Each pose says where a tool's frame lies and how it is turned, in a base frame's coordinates. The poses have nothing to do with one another.
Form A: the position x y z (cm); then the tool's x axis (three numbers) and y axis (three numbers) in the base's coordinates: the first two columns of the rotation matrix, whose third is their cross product.
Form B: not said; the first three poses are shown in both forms.
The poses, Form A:
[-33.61, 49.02, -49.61, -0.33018, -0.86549, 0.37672, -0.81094, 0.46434, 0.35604]
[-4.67, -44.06, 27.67, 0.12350, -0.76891, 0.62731, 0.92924, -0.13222, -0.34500]
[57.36, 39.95, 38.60, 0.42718, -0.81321, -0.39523, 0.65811, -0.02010, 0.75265]
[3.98, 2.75, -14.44, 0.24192, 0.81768, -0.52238, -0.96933, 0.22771, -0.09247]
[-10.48, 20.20, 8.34, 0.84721, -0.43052, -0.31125, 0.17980, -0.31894, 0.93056]
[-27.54, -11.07, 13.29, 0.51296, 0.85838, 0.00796, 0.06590, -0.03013, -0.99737]
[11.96, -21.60, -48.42, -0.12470, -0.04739, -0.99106, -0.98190, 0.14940, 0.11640]
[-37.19, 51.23, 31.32, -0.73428, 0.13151, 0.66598, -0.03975, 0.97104, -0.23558]
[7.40, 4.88, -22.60, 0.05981, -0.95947, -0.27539, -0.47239, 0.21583, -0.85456]
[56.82, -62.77, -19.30, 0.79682, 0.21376, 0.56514, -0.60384, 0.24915, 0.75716]
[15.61, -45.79, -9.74, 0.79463, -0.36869, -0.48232, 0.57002, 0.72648, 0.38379]
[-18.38, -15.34, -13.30, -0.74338, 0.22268, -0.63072, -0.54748, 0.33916, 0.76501]
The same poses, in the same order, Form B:
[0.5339, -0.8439, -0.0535, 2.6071, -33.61, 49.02, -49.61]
[-0.4912, -0.1413, -0.8595, 1.7267, -4.67, -44.06, 27.67]
[0.6675, -0.1125, -0.7361, 1.6040, 57.36, 39.95, 38.60]
[-0.3146, 0.2865, 0.9050, 1.4115, 3.98, 2.75, -14.44]
[0.9409, -0.1000, -0.3235, 1.9095, -10.48, 20.20, 8.34]
[-0.7898, -0.4520, 0.4146, 1.8698, -27.54, -11.07, 13.29]
[-0.5101, 0.6637, 0.5471, 2.1179, 11.96, -21.60, -48.42]
[-0.0267, -0.9916, 0.1264, 2.3972, -37.19, 51.23, 31.32]
[-0.6370, 0.7102, -0.2996, 2.1924, 7.40, 4.88, -22.60]
[0.8661, -0.2769, 0.4161, 1.3829, 56.82, -62.77, -19.30]
[0.6372, 0.4570, -0.6206, 0.8576, 15.61, -45.79, -9.74]
[-0.1161, 0.7912, 0.6004, 2.4453, -18.38, -15.34, -13.30]

